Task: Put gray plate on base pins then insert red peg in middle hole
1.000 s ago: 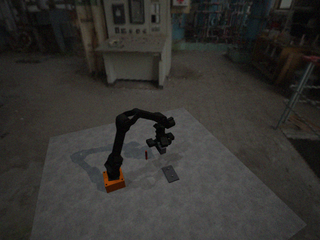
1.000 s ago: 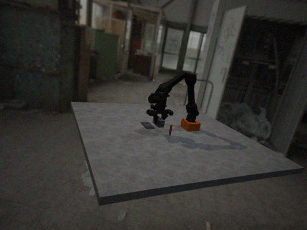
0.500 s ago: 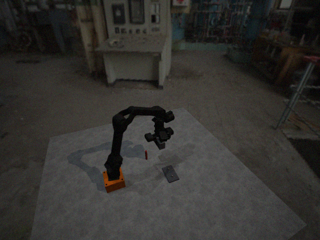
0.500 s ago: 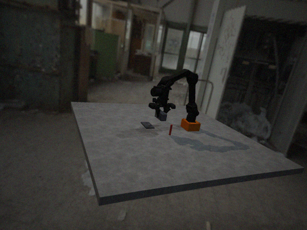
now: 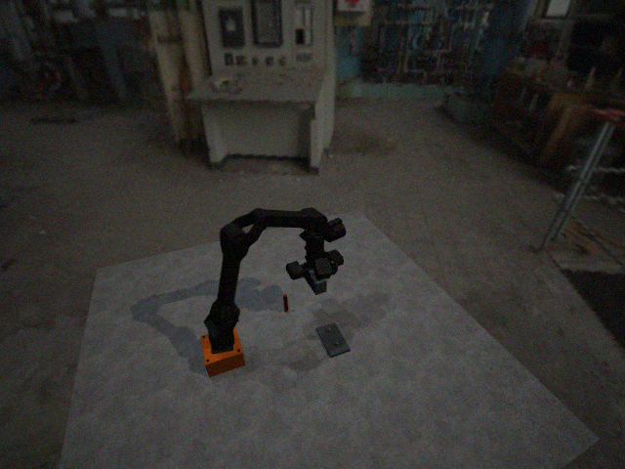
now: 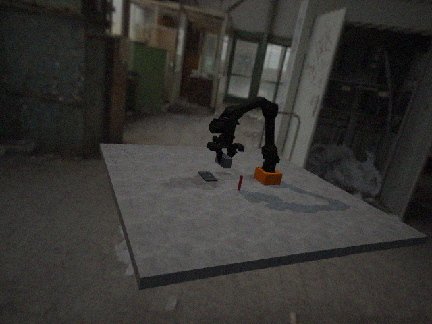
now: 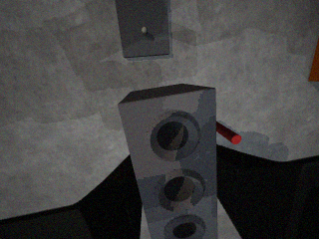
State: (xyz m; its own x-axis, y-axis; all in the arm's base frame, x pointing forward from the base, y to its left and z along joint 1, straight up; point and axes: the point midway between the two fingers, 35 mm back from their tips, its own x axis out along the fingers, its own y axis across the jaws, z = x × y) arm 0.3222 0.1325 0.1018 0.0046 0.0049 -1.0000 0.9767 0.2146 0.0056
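Now: the red peg 10 cm behind my gripper tip, 9 cm below it and 2 cm to the left of it. Also, from my gripper tip: gray plate 3 cm above.
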